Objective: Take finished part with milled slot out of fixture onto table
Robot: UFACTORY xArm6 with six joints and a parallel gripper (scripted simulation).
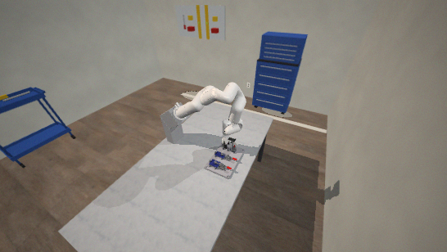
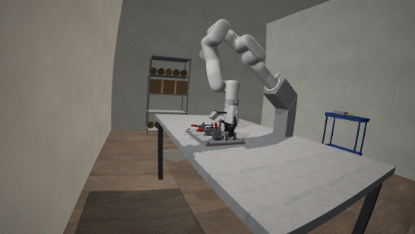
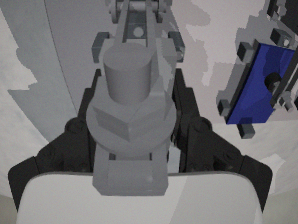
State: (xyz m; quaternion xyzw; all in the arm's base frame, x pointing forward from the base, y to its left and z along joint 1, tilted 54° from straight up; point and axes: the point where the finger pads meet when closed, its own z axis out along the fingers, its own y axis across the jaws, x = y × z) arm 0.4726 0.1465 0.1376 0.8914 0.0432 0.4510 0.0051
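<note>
Right now the grey fixture plate is 100 mm to the right of my hand, 60 mm ahead of it and 50 mm below it. The rest, counted from my hand: finished grey part: 10 mm below, 10 mm behind.
</note>
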